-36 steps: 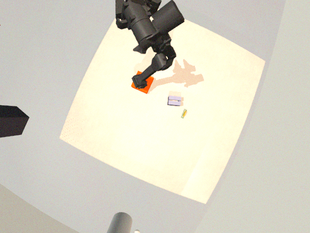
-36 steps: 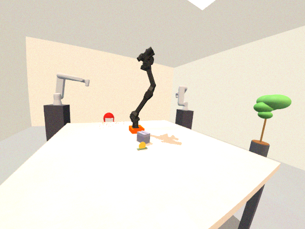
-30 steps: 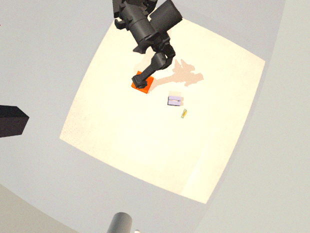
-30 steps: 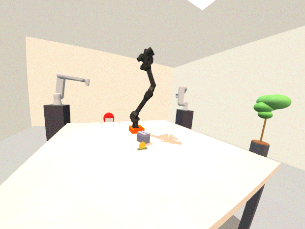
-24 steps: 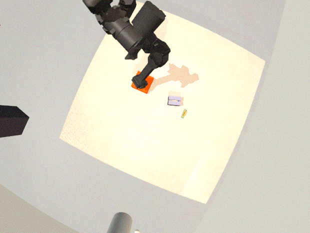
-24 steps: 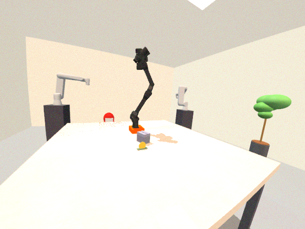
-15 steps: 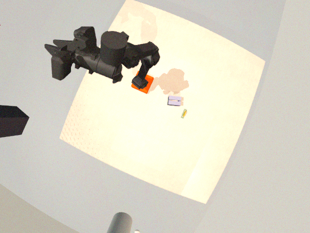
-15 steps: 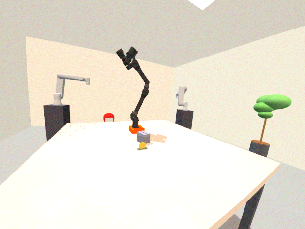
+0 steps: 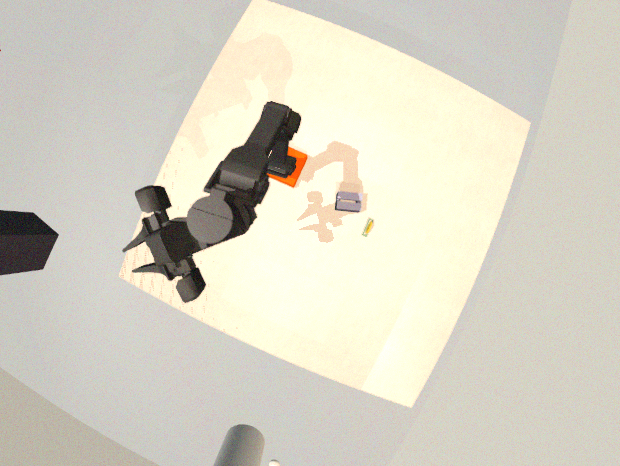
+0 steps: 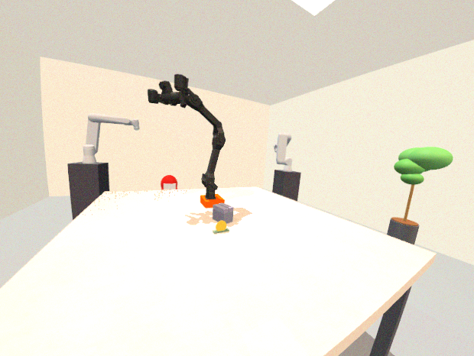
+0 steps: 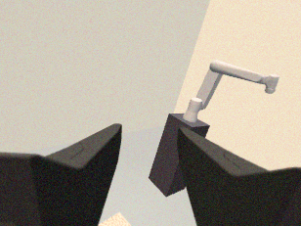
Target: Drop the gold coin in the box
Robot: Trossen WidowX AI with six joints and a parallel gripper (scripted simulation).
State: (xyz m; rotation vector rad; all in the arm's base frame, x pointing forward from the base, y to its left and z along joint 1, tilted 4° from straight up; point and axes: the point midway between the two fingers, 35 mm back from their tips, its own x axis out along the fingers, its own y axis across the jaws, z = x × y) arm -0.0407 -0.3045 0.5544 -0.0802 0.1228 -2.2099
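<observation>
The gold coin is 390 mm ahead of my gripper tip, 330 mm to the left of it and 570 mm below it.
</observation>
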